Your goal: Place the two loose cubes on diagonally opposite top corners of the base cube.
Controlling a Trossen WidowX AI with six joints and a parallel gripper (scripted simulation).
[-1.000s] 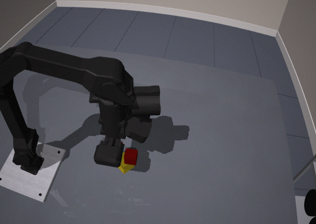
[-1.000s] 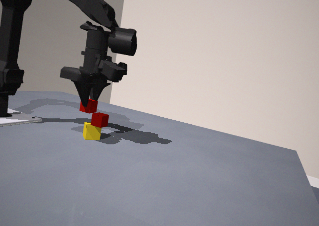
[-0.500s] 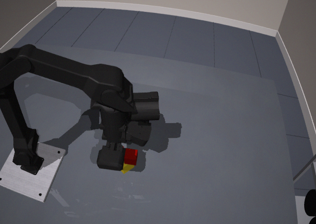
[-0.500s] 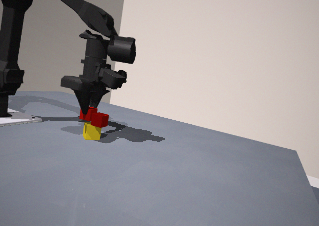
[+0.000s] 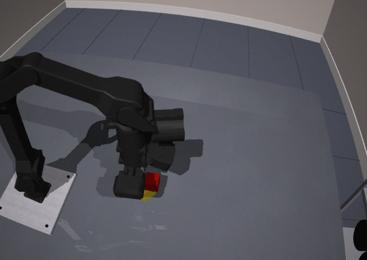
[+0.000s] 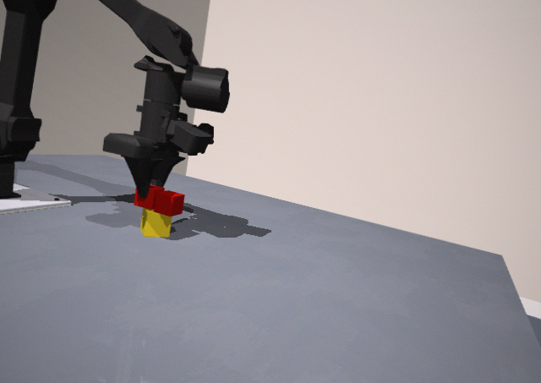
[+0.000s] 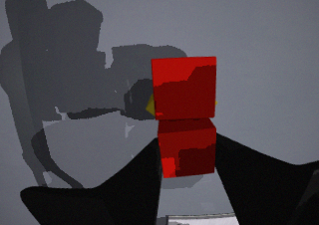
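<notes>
The yellow base cube is 4 cm below my gripper tip and 2 cm ahead of it.
</notes>
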